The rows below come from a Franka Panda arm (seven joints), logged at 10 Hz.
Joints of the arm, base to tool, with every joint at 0 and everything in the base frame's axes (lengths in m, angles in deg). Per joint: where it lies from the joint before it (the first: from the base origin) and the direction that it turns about. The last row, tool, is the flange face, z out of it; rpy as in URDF.
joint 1: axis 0 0 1 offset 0.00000 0.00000 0.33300
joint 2: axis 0 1 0 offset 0.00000 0.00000 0.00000
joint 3: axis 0 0 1 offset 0.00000 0.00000 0.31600
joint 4: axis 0 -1 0 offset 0.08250 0.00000 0.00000
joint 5: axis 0 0 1 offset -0.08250 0.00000 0.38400
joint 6: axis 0 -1 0 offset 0.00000 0.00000 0.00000
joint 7: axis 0 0 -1 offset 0.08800 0.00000 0.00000
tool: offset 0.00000 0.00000 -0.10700 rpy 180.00 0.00 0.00
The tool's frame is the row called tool.
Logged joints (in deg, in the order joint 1, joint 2, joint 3, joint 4, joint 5, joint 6, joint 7), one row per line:
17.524 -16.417 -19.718 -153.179 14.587 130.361 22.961
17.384 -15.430 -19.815 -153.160 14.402 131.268 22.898
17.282 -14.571 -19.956 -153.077 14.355 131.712 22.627
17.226 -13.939 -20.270 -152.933 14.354 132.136 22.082
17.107 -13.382 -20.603 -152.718 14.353 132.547 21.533
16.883 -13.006 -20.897 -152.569 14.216 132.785 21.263
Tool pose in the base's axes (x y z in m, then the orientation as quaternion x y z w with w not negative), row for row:
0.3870 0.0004 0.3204 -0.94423 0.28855 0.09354 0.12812
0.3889 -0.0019 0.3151 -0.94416 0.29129 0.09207 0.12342
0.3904 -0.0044 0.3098 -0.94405 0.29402 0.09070 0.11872
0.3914 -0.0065 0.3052 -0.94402 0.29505 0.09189 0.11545
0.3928 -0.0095 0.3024 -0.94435 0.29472 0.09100 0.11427
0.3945 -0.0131 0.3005 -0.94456 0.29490 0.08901 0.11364
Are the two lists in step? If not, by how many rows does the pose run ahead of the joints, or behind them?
The pose runs 1 row behind the joints: the pose in row i belongs to the joints in row i - 1.
